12 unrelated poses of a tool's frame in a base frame.
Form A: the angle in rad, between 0 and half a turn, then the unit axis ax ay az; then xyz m.
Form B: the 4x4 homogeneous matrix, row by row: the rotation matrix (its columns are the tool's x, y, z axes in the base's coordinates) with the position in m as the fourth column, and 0 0 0 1 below. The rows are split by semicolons. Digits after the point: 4 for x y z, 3 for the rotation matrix.
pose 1, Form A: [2.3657 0.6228 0.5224 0.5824 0.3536 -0.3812 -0.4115]
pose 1, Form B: -0.049 0.150 0.988 0.3536; 0.965 -0.246 0.085 -0.3812; 0.256 0.958 -0.132 -0.4115; 0 0 0 1
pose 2, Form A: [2.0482 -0.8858 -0.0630 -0.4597 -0.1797 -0.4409 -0.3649]
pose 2, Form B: 0.686 0.490 0.538 -0.1797; -0.327 -0.454 0.829 -0.4409; 0.650 -0.745 -0.151 -0.3649; 0 0 0 1
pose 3, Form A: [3.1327 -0.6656 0.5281 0.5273 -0.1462 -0.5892 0.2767]
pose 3, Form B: -0.114 -0.708 -0.697 -0.1462; -0.698 -0.442 0.563 -0.5892; -0.707 0.551 -0.444 0.2767; 0 0 0 1
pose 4, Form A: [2.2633 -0.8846 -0.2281 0.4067 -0.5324 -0.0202 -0.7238]
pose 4, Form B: 0.644 0.018 -0.765 -0.5324; 0.644 -0.553 0.529 -0.0202; -0.414 -0.833 -0.367 -0.7238; 0 0 0 1
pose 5, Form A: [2.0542 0.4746 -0.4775 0.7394 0.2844 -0.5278 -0.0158]
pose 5, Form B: -0.135 -0.987 0.091 0.2844; 0.323 -0.131 -0.937 -0.5278; 0.937 -0.097 0.336 -0.0158; 0 0 0 1
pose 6, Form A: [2.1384 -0.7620 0.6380 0.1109 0.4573 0.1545 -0.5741]
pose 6, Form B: 0.355 -0.841 0.408 0.4573; -0.654 0.088 0.751 0.1545; -0.668 -0.534 -0.519 -0.5741; 0 0 0 1
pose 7, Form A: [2.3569 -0.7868 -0.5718 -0.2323 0.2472 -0.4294 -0.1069]
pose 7, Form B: 0.350 0.932 -0.092 0.2472; 0.604 -0.149 0.783 -0.4294; 0.716 -0.329 -0.615 -0.1069; 0 0 0 1
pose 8, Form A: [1.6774 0.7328 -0.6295 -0.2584 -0.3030 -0.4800 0.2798]
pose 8, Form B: 0.488 -0.253 -0.835 -0.3030; -0.767 0.332 -0.549 -0.4800; 0.416 0.909 -0.033 0.2798; 0 0 0 1
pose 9, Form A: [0.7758 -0.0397 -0.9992 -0.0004 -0.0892 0.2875 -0.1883]
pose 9, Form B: 0.714 0.012 -0.700 -0.0892; 0.011 1.000 0.028 0.2875; 0.700 -0.028 0.714 -0.1883; 0 0 0 1
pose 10, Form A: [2.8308 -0.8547 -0.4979 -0.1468 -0.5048 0.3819 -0.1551]
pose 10, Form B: 0.474 0.876 0.093 -0.5048; 0.786 -0.468 0.404 0.3819; 0.397 -0.119 -0.910 -0.1551; 0 0 0 1
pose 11, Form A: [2.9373 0.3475 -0.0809 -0.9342 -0.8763 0.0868 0.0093]
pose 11, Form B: -0.740 0.134 -0.659 -0.8763; -0.245 -0.966 0.079 0.0868; -0.626 0.220 0.748 0.0093; 0 0 0 1
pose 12, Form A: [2.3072 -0.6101 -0.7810 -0.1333 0.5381 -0.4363 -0.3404]
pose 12, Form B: -0.049 0.895 -0.443 0.5381; 0.698 0.348 0.626 -0.4363; 0.715 -0.278 -0.642 -0.3404; 0 0 0 1
